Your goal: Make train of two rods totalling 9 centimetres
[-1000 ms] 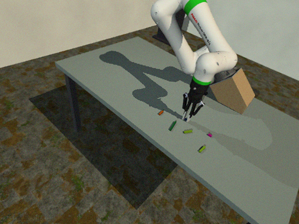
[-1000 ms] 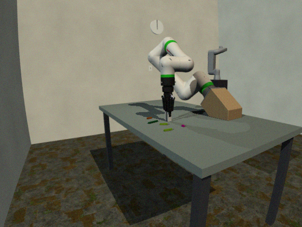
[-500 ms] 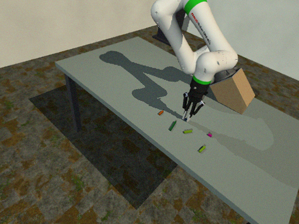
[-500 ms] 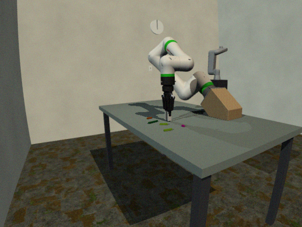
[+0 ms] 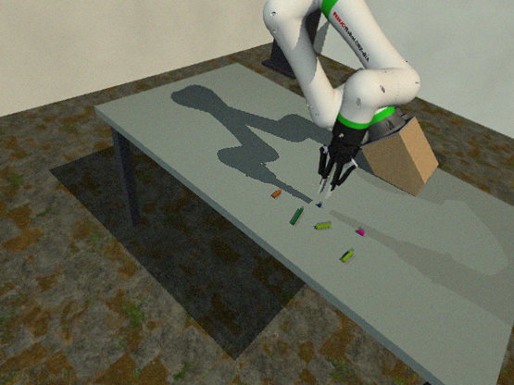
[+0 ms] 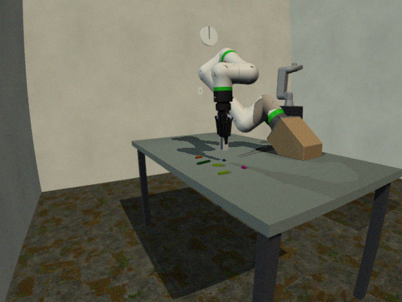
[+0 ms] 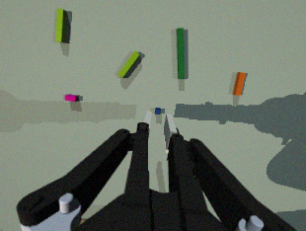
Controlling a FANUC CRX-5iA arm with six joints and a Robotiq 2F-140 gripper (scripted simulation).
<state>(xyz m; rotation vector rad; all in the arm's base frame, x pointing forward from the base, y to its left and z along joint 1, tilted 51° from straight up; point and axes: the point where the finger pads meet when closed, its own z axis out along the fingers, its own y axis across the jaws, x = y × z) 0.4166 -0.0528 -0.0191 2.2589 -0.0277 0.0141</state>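
Right now my hand is 100 mm short of the green rod, 30 mm to the left of it and 90 mm above it. From my hand the other things lie so: orange rod 70 mm ahead, 140 mm to the right, 90 mm below; then magenta rod 10 mm ahead, 170 mm to the left, 90 mm below; then blue rod 90 mm below.
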